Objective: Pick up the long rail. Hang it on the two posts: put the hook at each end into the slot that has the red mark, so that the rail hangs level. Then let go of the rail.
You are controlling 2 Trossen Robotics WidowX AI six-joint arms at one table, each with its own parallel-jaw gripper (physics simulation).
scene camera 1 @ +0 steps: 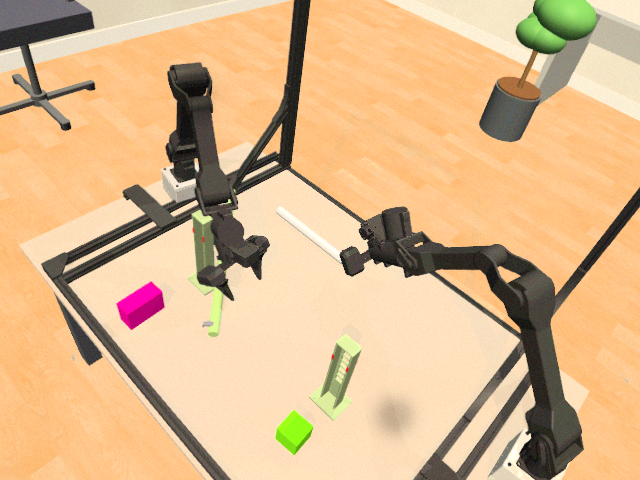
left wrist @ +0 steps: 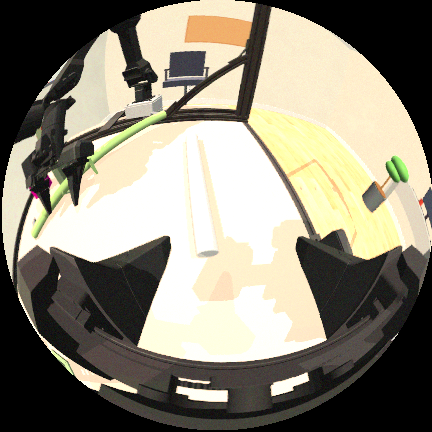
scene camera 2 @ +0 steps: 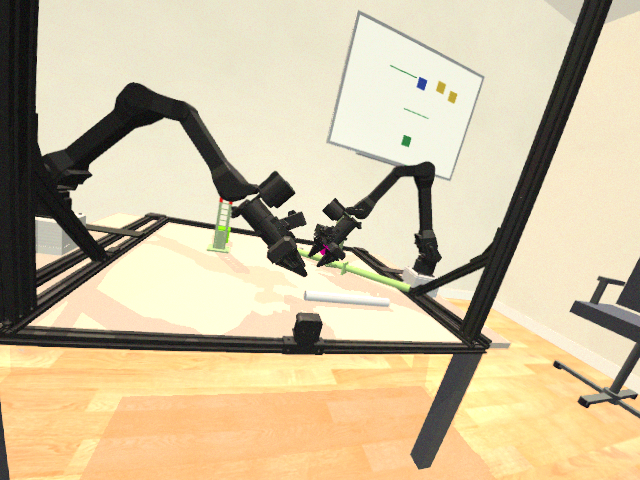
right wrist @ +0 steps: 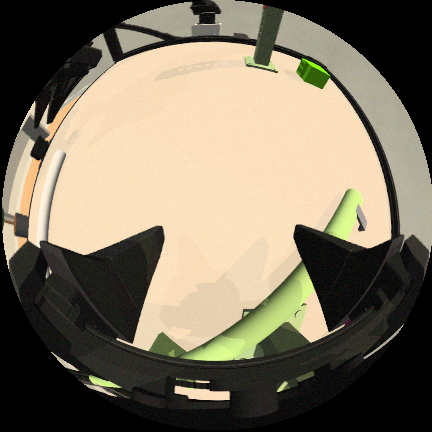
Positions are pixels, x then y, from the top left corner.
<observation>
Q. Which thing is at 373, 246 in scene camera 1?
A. My left gripper.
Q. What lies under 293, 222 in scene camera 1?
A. A white rod.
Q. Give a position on a magenta block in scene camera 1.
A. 147, 301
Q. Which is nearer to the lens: the light-green rail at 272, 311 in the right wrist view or the white rod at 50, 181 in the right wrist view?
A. The light-green rail.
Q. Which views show the white rod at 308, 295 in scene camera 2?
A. Scene camera 1, the left wrist view, scene camera 2 and the right wrist view: all of them.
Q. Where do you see a light-green rail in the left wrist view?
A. At 154, 116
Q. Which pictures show my left gripper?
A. Scene camera 1, the left wrist view, scene camera 2 and the right wrist view: all of them.
</observation>
